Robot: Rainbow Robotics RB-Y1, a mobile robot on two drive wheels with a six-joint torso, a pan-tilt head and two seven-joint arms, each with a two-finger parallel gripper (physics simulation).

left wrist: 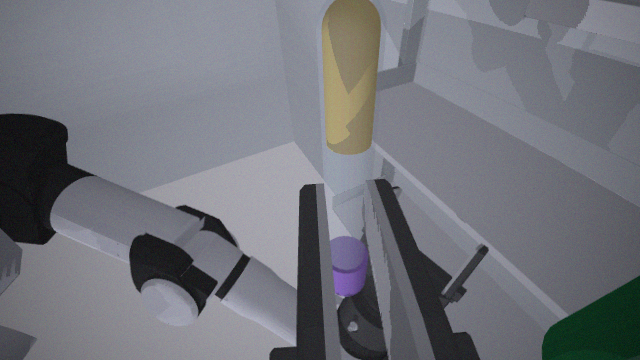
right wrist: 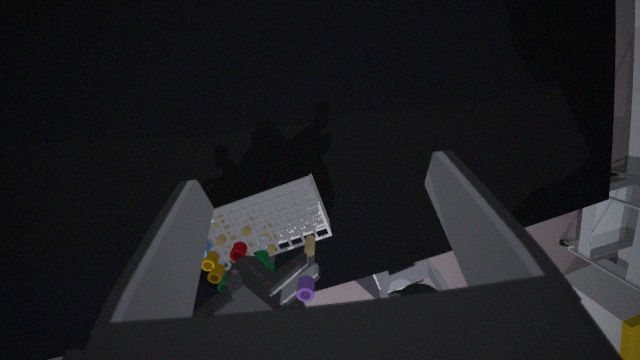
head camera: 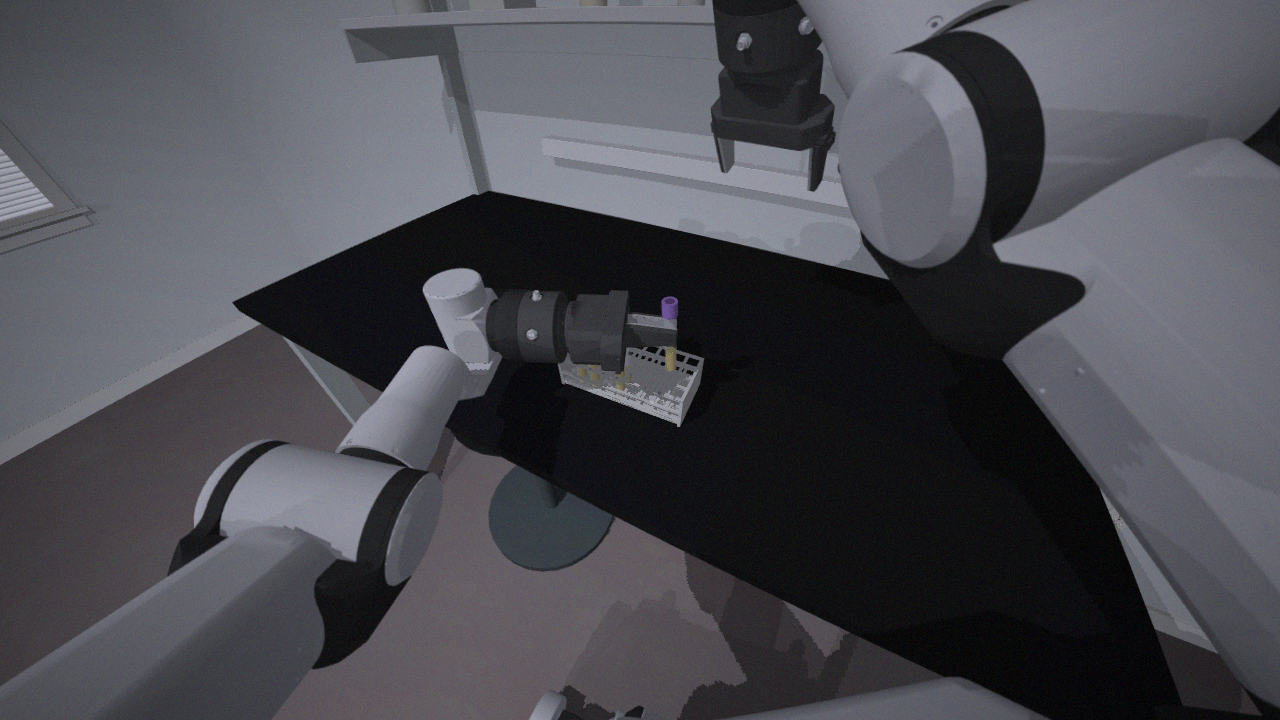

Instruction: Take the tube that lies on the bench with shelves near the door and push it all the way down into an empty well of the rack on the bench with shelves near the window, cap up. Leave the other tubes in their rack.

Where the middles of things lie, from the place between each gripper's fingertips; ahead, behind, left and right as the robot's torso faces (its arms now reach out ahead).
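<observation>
From my left hand, the white rack [head camera: 653, 390] is 5 cm to the left, 6 cm ahead and 12 cm below.
Measured from my right hand instead, the rack is 4 cm behind, 17 cm to the left and 27 cm below.
</observation>
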